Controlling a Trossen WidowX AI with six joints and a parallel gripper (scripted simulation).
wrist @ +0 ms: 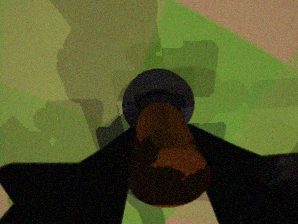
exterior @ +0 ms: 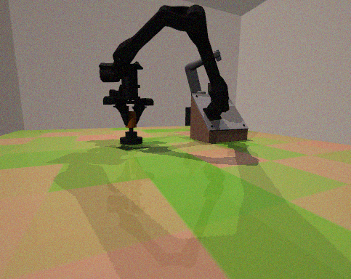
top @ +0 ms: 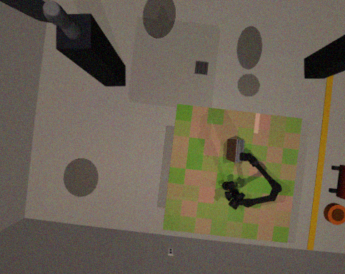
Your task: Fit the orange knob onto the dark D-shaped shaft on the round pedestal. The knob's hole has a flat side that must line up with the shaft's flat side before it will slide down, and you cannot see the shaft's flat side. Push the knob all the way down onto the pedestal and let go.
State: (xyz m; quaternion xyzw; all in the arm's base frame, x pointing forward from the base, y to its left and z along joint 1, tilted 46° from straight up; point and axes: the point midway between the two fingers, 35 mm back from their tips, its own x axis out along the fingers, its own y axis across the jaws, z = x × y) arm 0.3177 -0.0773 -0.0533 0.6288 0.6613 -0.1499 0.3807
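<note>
Right now my gripper tip is 2 cm below the orange knob. From my gripper tip the other things lie so: dark pedestal: 4 cm below.
</note>
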